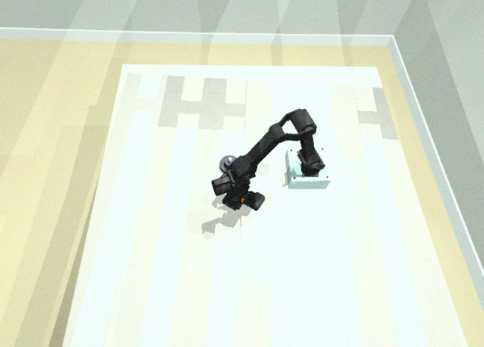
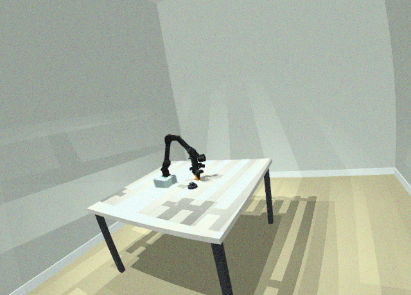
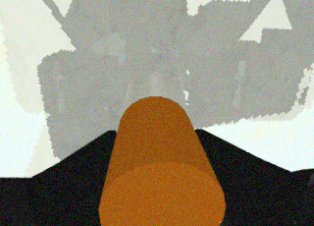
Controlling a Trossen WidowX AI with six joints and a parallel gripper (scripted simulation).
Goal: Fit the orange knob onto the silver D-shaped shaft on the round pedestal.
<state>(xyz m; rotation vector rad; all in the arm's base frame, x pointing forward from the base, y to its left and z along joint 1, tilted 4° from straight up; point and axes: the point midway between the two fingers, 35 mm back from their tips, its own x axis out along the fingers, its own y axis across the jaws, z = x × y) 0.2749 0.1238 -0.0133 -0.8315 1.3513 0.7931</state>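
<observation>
Right now my gripper tip is 3 cm below the orange knob. Round my gripper tip: round pedestal: 16 cm to the right, 5 cm ahead, 2 cm above.
</observation>
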